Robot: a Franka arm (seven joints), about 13 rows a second.
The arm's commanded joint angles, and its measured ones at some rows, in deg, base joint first. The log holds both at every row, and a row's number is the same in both.
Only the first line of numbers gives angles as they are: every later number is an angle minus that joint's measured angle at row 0.
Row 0, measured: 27.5 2.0 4.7 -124.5 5.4 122.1 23.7
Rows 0 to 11, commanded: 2.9 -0.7 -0.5 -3.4 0.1 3.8 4.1; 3.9 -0.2 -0.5 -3.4 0.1 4.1 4.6; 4.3 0.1 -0.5 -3.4 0.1 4.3 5.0; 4.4 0.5 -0.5 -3.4 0.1 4.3 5.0; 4.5 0.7 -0.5 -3.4 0.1 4.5 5.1; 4.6 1.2 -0.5 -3.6 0.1 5.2 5.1; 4.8 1.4 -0.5 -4.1 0.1 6.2 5.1; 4.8 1.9 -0.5 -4.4 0.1 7.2 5.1; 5.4 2.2 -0.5 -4.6 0.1 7.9 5.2; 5.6 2.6 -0.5 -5.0 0.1 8.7 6.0; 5.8 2.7 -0.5 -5.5 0.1 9.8 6.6; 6.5 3.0 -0.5 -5.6 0.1 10.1 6.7
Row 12, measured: 4.9 3.1 0.0 -4.4 0.0 8.4 5.2
